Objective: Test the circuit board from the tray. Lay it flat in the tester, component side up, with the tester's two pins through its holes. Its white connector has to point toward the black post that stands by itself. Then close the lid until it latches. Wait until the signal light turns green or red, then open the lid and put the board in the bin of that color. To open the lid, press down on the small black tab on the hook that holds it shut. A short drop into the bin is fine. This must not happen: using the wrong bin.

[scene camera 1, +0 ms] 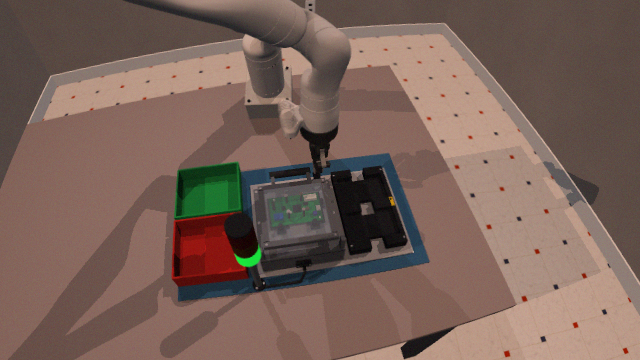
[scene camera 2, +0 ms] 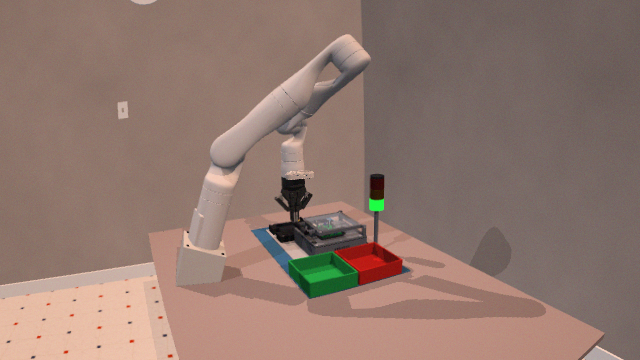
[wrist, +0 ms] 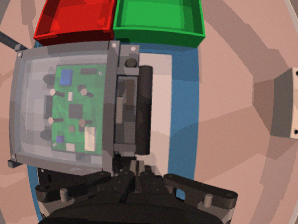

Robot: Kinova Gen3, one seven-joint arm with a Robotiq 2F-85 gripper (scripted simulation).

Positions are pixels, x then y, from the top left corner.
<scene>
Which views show the gripper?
Scene camera 1, scene camera 2 and the wrist view: all of them.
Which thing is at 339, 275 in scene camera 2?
A green bin.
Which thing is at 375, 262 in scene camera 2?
A red bin.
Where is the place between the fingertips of the gripper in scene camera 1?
318, 171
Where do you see a tester lid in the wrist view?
65, 95
</scene>
